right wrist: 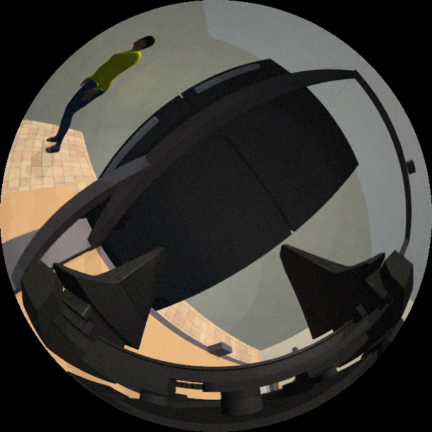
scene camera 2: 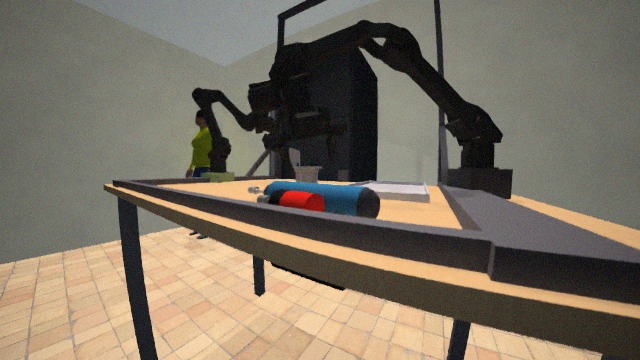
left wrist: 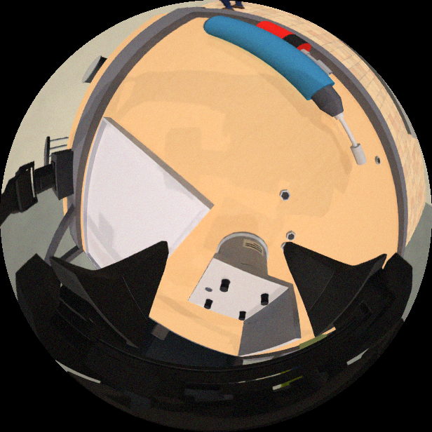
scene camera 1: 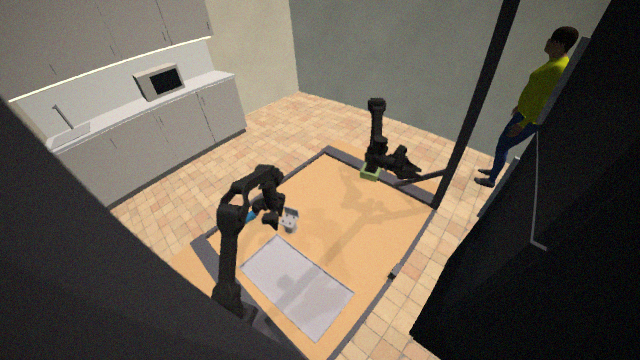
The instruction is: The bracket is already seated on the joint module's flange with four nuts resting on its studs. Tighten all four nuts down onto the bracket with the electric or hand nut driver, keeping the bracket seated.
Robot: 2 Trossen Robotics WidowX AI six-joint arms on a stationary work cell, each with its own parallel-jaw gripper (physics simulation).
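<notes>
The white bracket sits on the grey joint module, with four dark studs showing through its face; no nuts show on the studs. Hex nuts lie on the table, and another is partly hidden by a finger. The blue driver and smaller red driver lie near the table edge. My left gripper is open and empty above the bracket. My right gripper is open and empty, away from it.
A shallow white tray lies beside the module. A raised dark rim borders the table. A green block is at my right arm's base. A person in yellow stands beyond the frame.
</notes>
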